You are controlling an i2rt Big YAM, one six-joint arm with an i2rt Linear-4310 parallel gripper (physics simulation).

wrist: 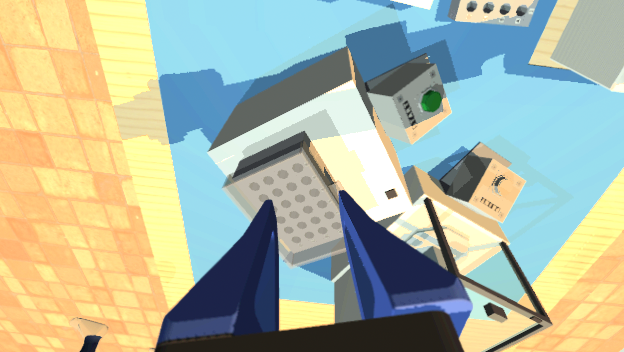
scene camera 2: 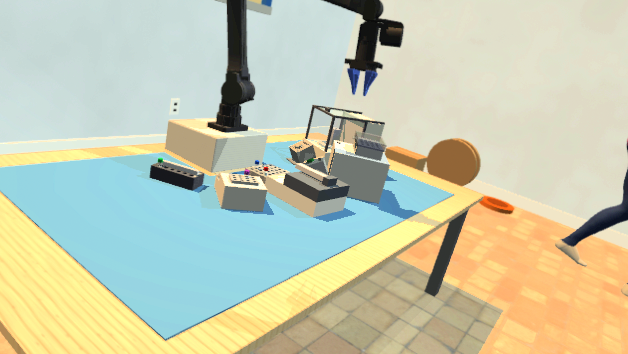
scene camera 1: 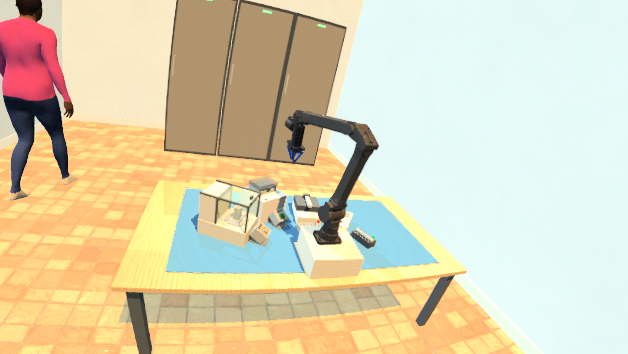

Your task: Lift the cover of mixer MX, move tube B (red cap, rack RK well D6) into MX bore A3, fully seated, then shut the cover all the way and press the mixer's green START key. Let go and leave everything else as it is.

Labels:
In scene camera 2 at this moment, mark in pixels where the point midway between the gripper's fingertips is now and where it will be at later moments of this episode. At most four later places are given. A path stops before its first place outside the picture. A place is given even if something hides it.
My gripper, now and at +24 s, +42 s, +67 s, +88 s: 358,95; 370,112; 343,134; 351,111; 352,137

